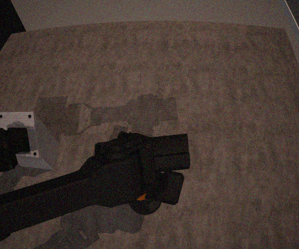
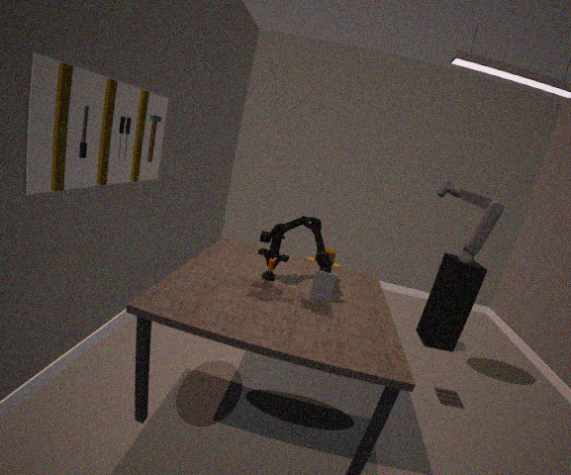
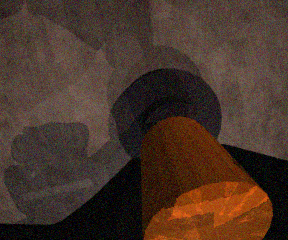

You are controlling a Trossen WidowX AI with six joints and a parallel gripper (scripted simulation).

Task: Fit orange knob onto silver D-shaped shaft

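My gripper tip is 30 mm below the orange knob. Also, from my gripper tip: D-shaft pedestal (40 mm below).
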